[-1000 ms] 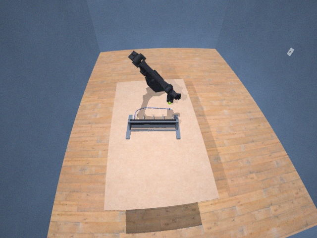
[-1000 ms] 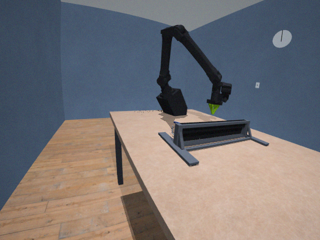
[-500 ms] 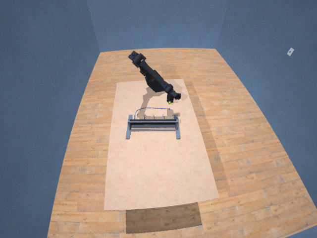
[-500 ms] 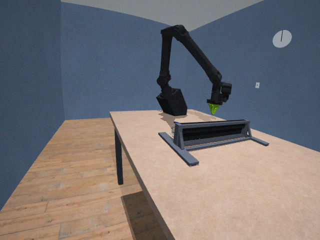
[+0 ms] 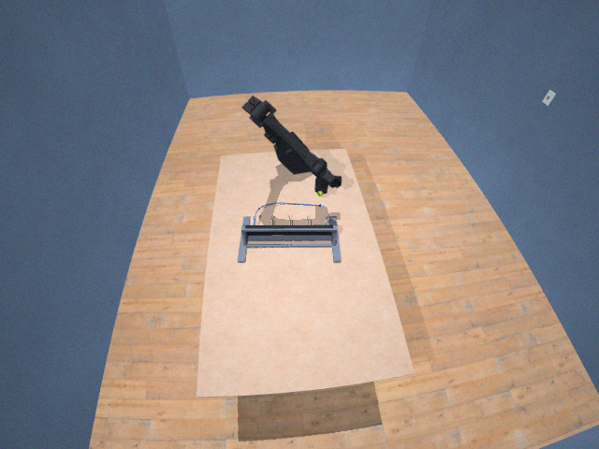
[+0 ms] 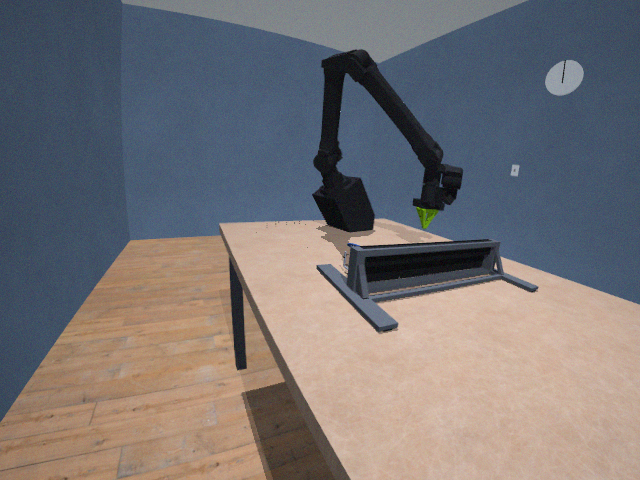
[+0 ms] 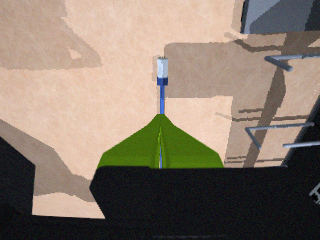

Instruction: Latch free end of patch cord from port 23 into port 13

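The plug lies 8 cm below my hand and 2 cm to the left of it.
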